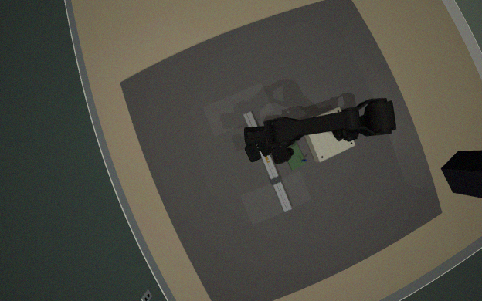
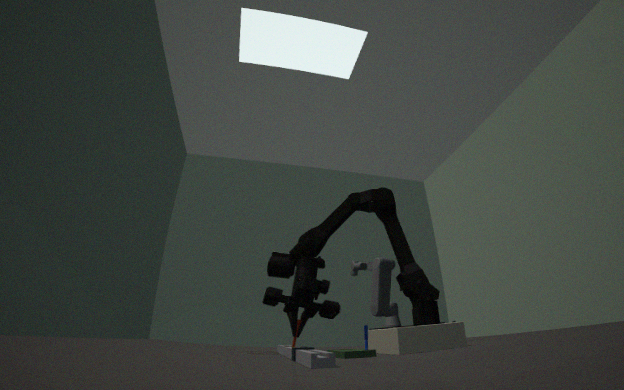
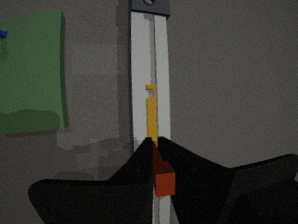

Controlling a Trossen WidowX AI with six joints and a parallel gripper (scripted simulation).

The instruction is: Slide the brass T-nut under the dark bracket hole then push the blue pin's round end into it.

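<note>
The brass T-nut is 2 cm to the left of my gripper tip. Also, from my gripper tip: blue pin (11 cm behind, 12 cm to the left, 2 cm below); green tray (10 cm behind, 10 cm to the left, 4 cm below).
</note>
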